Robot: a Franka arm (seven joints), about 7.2 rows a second.
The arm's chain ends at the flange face. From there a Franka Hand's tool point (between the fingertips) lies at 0.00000 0.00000 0.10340 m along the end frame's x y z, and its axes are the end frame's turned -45 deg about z.
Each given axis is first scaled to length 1.
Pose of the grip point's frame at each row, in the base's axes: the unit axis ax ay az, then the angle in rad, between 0 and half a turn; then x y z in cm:
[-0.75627 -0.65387 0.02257 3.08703 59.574 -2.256 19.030]
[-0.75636 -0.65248 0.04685 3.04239 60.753 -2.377 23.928]
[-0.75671 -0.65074 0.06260 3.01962 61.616 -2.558 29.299]
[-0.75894 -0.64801 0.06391 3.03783 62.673 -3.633 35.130]
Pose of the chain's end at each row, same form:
[-0.94870 -0.31461 0.03129 3.10846 60.295 -2.377 29.344]
[-0.94768 -0.31310 0.06223 3.08578 62.152 -2.521 34.172]
[-0.94687 -0.31121 0.08109 3.07679 63.411 -2.671 39.481]
[-0.94814 -0.30792 0.07883 3.09462 64.367 -3.592 45.330]

